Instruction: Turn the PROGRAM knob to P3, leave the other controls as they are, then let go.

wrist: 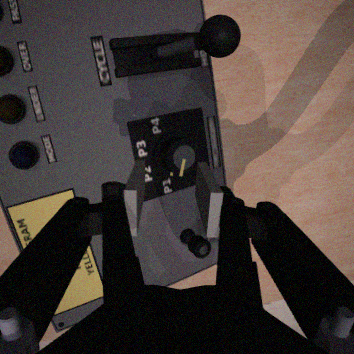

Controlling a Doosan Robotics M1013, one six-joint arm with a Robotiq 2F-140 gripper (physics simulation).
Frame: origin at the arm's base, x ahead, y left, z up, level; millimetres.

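Seen in the pictures: gripper, fingertip midpoint: (170,177).
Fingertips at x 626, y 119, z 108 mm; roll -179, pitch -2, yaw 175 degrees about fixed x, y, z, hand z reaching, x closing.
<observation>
Offsets run from my fingertips to a thing's top centre. "*": to the spot under its first point. Level surfaces: height alone.
The PROGRAM knob @[dy +3, dx -21, dz -81 mm] (184,156) is dark and round, with a grey top and a yellow pointer line. It sits on a black square plate @[* dy -34, dx -38, dz -127 mm] (192,120) marked P1, P2, P3 and P4. The line points down the picture, roughly toward the P1 mark @[* dy +46, dx -1, dz -109 mm] (167,186) and a small yellow dot. The P3 mark @[* dy -7, dx +27, dz -101 mm] (142,148) is to the knob's left. My gripper (170,177) is open and partly spread, with nothing gripped. The knob's top shows in the gap beyond the fingertips, nearer the right finger. The height between fingertips and knob is hard to tell.
A lever with a black ball @[dy -122, dx -57, dz -38 mm] (220,36) stands in the CYCLE slot above the knob. A small black toggle @[* dy +115, dx -35, dz -72 mm] (199,246) is below, near the right finger. Round dark controls @[* dy -21, dx +139, dz -41 mm] (24,154) line the left. A yellow label @[* dy +50, dx +133, dz -61 mm] (50,212) is lower left. The wooden table @[dz -203 mm] (300,165) is right.
</observation>
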